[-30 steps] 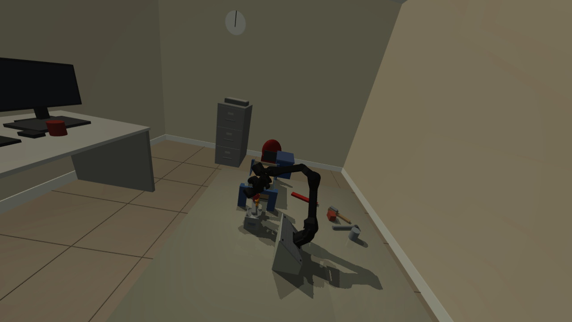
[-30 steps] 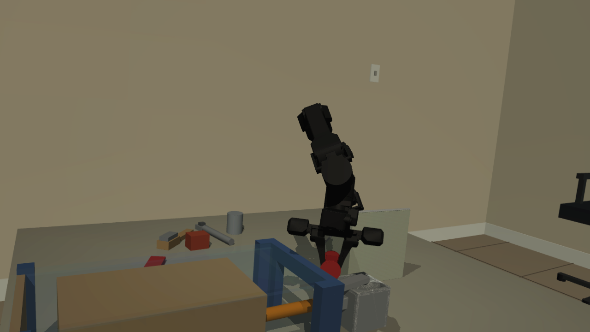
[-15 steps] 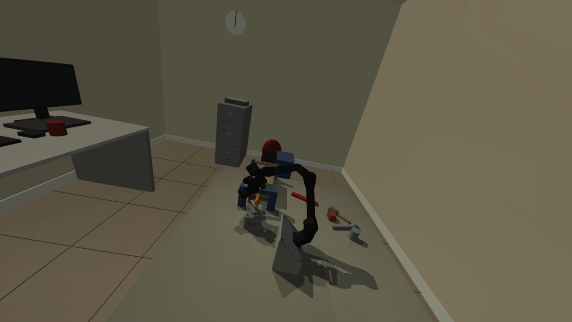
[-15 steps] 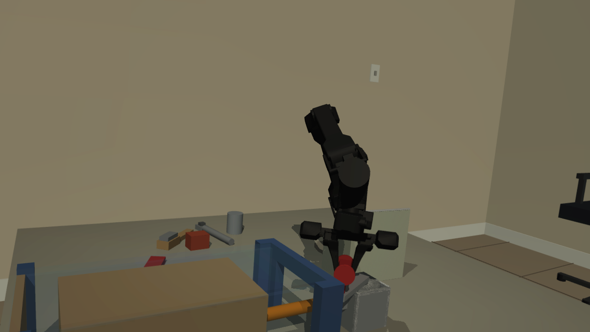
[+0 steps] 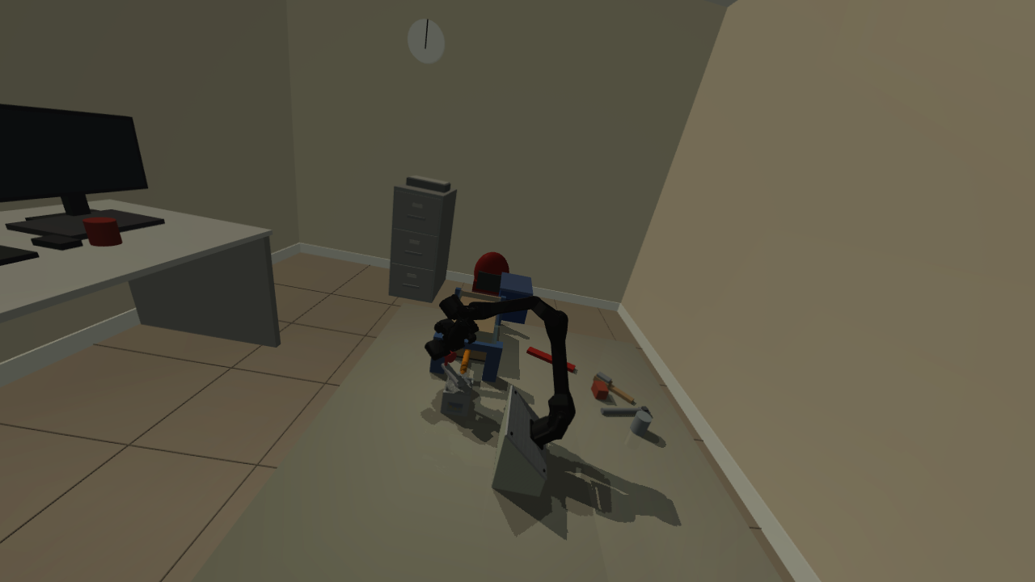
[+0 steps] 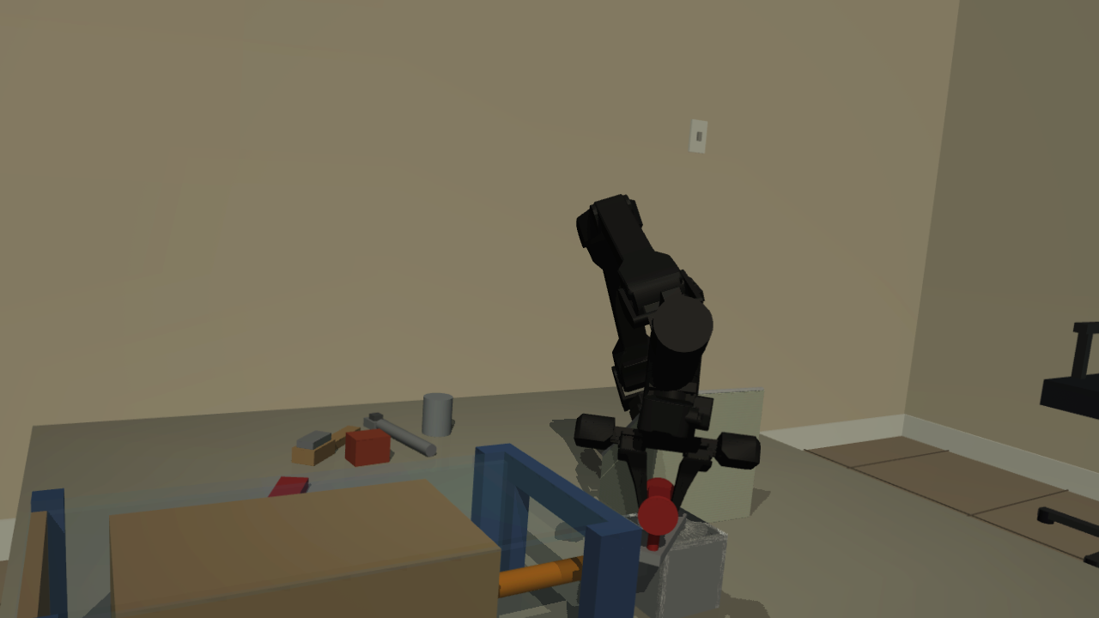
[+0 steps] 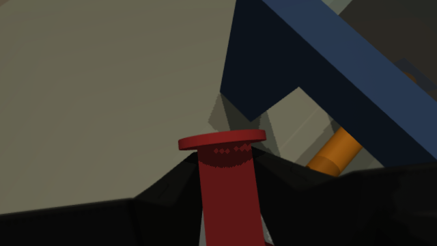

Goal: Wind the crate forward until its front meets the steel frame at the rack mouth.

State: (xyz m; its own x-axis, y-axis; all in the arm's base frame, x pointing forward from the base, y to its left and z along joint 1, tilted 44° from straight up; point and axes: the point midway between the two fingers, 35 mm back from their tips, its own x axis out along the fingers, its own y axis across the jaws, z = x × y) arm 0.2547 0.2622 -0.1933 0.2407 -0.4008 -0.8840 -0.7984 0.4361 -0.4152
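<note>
My gripper tip is now 40 mm past the winch handle, 40 mm to the left of it and 30 mm above it. From my gripper tip the other things lie so: clear-panelled cubby: 320 mm ahead, 70 mm to the right, 20 mm below; grey winch: 100 mm behind, 90 mm to the right, 100 mm below; red knob: 10 mm behind, 10 mm to the right.
</note>
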